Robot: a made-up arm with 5 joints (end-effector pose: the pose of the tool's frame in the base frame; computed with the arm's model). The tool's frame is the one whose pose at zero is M. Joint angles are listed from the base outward.
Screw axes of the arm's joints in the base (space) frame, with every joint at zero. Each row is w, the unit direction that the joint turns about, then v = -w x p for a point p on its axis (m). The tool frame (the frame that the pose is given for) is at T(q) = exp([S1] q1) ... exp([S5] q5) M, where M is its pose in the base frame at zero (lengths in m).
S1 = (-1, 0, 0, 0, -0.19, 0)
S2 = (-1, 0, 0, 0, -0.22, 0.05)
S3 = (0, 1, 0, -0.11, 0, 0.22)
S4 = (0, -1, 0, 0.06, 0, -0.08)
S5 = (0, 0, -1, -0.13, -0.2, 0)
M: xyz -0.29 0.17 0.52 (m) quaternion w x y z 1 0 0 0
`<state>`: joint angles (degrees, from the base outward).
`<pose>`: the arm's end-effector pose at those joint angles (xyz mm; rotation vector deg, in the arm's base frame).
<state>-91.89 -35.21 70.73 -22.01 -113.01</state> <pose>599.5 -231.8 64.4 -89.60 49.56 -90.21</pose>
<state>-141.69 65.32 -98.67 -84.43 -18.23</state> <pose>-189.0 -145.5 311.2 73.02 -23.92 5.93</pose>
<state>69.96 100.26 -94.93 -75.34 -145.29</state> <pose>-87.9 68.3 44.2 50.87 -154.70 -21.68</pose>
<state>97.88 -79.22 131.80 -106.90 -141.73</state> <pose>4.6 -115.5 -251.1 -148.59 -36.65 89.17</pose>
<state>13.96 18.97 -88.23 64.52 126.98</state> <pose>227.4 -244.2 -491.3 119.51 -70.70 -11.77</pose>
